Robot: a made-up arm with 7 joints. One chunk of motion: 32 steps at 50 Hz.
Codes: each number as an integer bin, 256 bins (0 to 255) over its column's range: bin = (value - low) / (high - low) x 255, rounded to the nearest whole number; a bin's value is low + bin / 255 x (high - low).
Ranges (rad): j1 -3.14..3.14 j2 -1.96..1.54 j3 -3.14..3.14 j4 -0.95..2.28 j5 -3.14..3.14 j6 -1.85..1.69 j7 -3..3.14
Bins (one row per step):
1: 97 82 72 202 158 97 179
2: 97 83 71 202 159 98 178
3: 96 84 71 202 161 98 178
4: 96 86 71 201 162 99 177
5: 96 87 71 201 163 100 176
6: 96 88 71 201 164 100 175
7: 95 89 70 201 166 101 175
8: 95 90 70 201 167 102 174
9: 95 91 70 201 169 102 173
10: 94 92 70 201 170 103 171
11: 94 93 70 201 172 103 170
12: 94 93 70 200 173 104 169
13: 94 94 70 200 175 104 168
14: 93 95 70 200 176 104 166
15: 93 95 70 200 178 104 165
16: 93 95 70 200 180 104 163
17: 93 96 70 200 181 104 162
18: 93 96 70 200 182 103 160
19: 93 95 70 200 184 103 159
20: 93 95 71 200 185 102 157
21: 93 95 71 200 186 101 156
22: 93 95 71 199 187 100 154
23: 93 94 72 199 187 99 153
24: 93 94 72 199 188 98 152
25: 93 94 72 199 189 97 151
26: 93 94 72 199 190 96 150
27: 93 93 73 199 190 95 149
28: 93 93 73 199 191 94 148
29: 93 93 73 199 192 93 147
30: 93 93 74 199 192 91 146
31: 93 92 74 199 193 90 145
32: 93 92 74 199 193 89 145
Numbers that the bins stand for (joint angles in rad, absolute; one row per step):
1: -0.7511 -0.8345 -1.3668 1.6087 0.7511 -0.5034 1.3100
2: -0.7511 -0.8208 -1.3915 1.6087 0.7758 -0.4895 1.2860
3: -0.7758 -0.8071 -1.3915 1.6087 0.8250 -0.4895 1.2860
4: -0.7758 -0.7796 -1.3915 1.5960 0.8496 -0.4756 1.2619
5: -0.7758 -0.7659 -1.3915 1.5960 0.8743 -0.4618 1.2378
6: -0.7758 -0.7522 -1.3915 1.5960 0.8989 -0.4618 1.2137
7: -0.8004 -0.7384 -1.4161 1.5960 0.9482 -0.4479 1.2137
8: -0.8004 -0.7247 -1.4161 1.5960 0.9728 -0.4340 1.1896
9: -0.8004 -0.7110 -1.4161 1.5960 1.0220 -0.4340 1.1656
10: -0.8250 -0.6973 -1.4161 1.5960 1.0467 -0.4201 1.1174
11: -0.8250 -0.6835 -1.4161 1.5960 1.0959 -0.4201 1.0933
12: -0.8250 -0.6835 -1.4161 1.5833 1.1205 -0.4062 1.0693
13: -0.8250 -0.6698 -1.4161 1.5833 1.1698 -0.4062 1.0452
14: -0.8496 -0.6561 -1.4161 1.5833 1.1944 -0.4062 0.9970
15: -0.8496 -0.6561 -1.4161 1.5833 1.2437 -0.4062 0.9729
16: -0.8496 -0.6561 -1.4161 1.5833 1.2929 -0.4062 0.9248
17: -0.8496 -0.6424 -1.4161 1.5833 1.3176 -0.4062 0.9007
18: -0.8496 -0.6424 -1.4161 1.5833 1.3422 -0.4201 0.8525
19: -0.8496 -0.6561 -1.4161 1.5833 1.3915 -0.4201 0.8285
20: -0.8496 -0.6561 -1.3915 1.5833 1.4161 -0.4340 0.7803
21: -0.8496 -0.6561 -1.3915 1.5833 1.4407 -0.4479 0.7562
22: -0.8496 -0.6561 -1.3915 1.5707 1.4653 -0.4618 0.7081
23: -0.8496 -0.6698 -1.3668 1.5707 1.4653 -0.4756 0.6840
24: -0.8496 -0.6698 -1.3668 1.5707 1.4900 -0.4895 0.6599
25: -0.8496 -0.6698 -1.3668 1.5707 1.5146 -0.5034 0.6358
26: -0.8496 -0.6698 -1.3668 1.5707 1.5392 -0.5173 0.6118
27: -0.8496 -0.6835 -1.3422 1.5707 1.5392 -0.5312 0.5877
28: -0.8496 -0.6835 -1.3422 1.5707 1.5638 -0.5451 0.5636
29: -0.8496 -0.6835 -1.3422 1.5707 1.5885 -0.5589 0.5395
30: -0.8496 -0.6835 -1.3176 1.5707 1.5885 -0.5867 0.5155
31: -0.8496 -0.6973 -1.3176 1.5707 1.6131 -0.6006 0.4914
32: -0.8496 -0.6973 -1.3176 1.5707 1.6131 -0.6145 0.4914

